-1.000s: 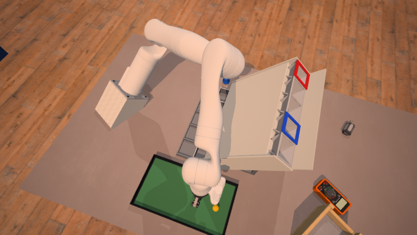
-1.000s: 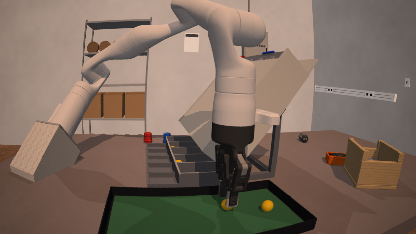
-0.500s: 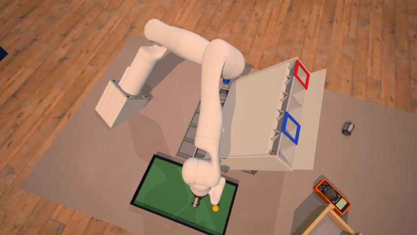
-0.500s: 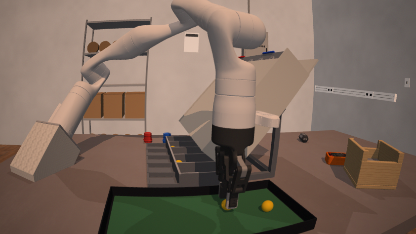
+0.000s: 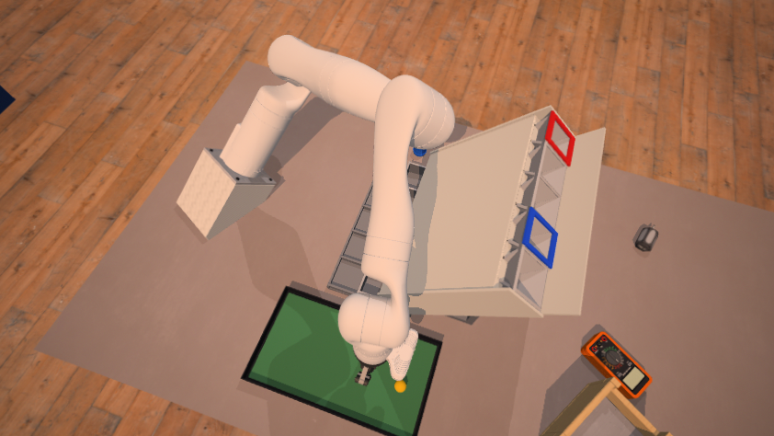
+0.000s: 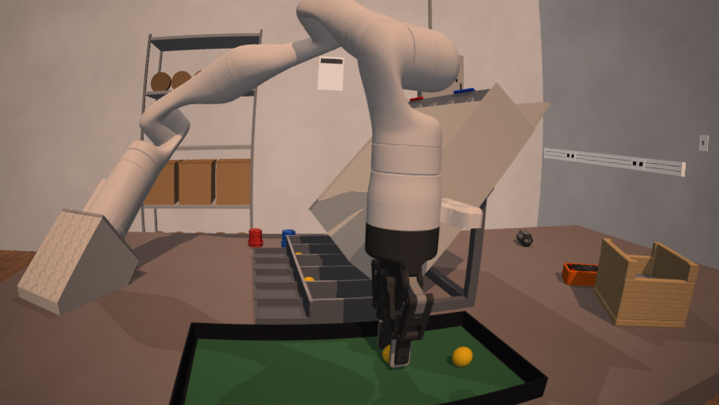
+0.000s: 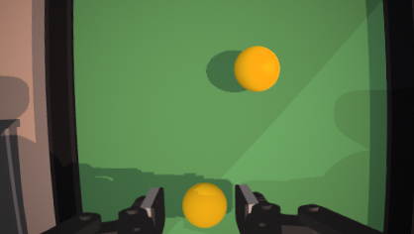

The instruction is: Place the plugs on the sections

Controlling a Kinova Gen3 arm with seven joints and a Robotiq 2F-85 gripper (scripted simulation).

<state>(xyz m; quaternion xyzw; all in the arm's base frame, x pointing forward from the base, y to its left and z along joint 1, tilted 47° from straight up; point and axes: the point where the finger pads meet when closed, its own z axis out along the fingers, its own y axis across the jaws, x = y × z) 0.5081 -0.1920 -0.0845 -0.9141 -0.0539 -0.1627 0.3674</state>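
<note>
The green marble tray is 50 mm behind my hand, 40 mm to the right of it and 20 mm below it. The rest, counted from my hand: wooden box (450 mm ahead, 110 mm to the left, 20 mm above); then beige cover (310 mm to the left, 180 mm above); then orange multimeter (450 mm ahead, 270 mm to the left, 10 mm below).
</note>
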